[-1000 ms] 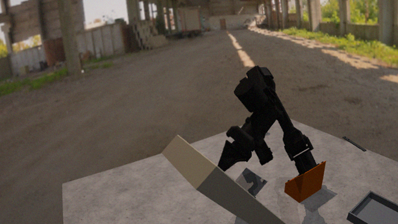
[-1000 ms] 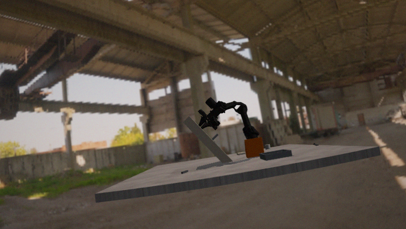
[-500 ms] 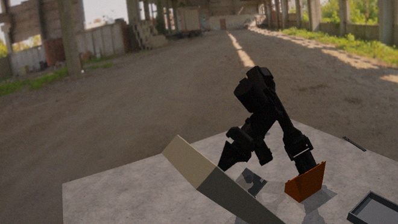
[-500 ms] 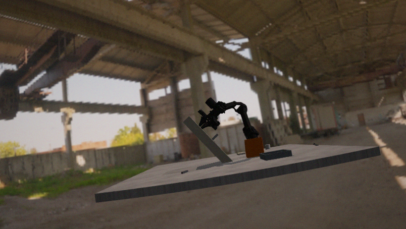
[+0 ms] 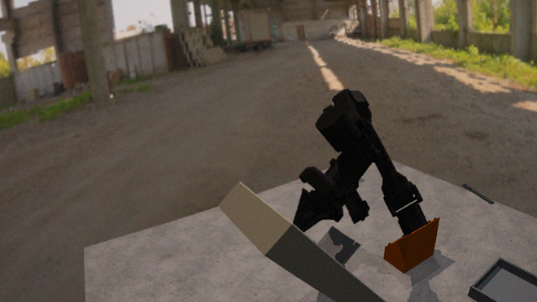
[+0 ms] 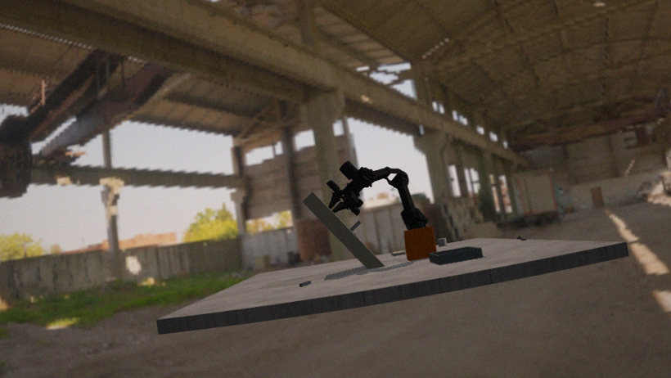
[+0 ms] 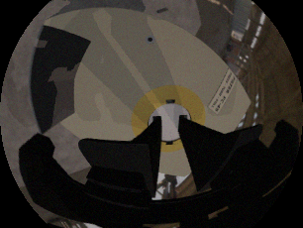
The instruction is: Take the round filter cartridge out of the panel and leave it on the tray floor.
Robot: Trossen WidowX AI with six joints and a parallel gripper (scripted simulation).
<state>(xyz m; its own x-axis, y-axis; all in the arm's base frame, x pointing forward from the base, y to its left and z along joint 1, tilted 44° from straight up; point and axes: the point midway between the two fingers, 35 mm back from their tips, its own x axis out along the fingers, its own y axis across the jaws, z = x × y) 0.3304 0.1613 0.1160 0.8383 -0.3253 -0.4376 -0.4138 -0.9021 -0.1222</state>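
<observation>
My gripper tip is now 1 cm short of the round pale cartridge and 1 cm above it. Also, from my gripper tip: beige service panel 4 cm behind, 8 cm below; then grey tray 45 cm behind, 24 cm to the left, 24 cm below; then small beige block 26 cm behind, 43 cm to the right, 25 cm below.
</observation>
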